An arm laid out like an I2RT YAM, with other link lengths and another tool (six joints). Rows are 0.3 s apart.
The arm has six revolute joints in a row. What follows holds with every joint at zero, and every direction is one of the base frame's. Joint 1 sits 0.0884 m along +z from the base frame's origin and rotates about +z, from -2.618 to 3.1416 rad. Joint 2 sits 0.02 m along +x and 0.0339 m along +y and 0.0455 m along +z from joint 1 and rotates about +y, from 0 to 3.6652 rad. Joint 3 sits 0.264 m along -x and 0.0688 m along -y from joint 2 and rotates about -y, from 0 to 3.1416 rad. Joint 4 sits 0.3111 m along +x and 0.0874 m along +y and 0.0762 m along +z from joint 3 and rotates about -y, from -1.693 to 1.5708 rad. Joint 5 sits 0.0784 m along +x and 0.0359 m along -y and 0.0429 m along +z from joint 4 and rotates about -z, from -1.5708 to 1.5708 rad. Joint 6 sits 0.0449 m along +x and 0.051 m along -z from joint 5 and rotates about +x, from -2.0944 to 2.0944 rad. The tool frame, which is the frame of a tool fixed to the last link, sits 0.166 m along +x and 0.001 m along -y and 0.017 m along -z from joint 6; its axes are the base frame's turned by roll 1.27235, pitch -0.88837 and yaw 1.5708 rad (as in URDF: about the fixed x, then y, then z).
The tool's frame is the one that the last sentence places.
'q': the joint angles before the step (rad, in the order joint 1, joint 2, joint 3, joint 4, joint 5, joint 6). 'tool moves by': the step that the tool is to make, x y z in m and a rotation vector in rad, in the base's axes. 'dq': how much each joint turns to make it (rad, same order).
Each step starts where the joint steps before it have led.
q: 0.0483 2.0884 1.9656 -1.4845 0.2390 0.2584
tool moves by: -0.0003 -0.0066 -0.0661 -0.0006 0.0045 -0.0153
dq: -0.0150 0.0011 -0.2058 0.2023 0.0004 0.0003
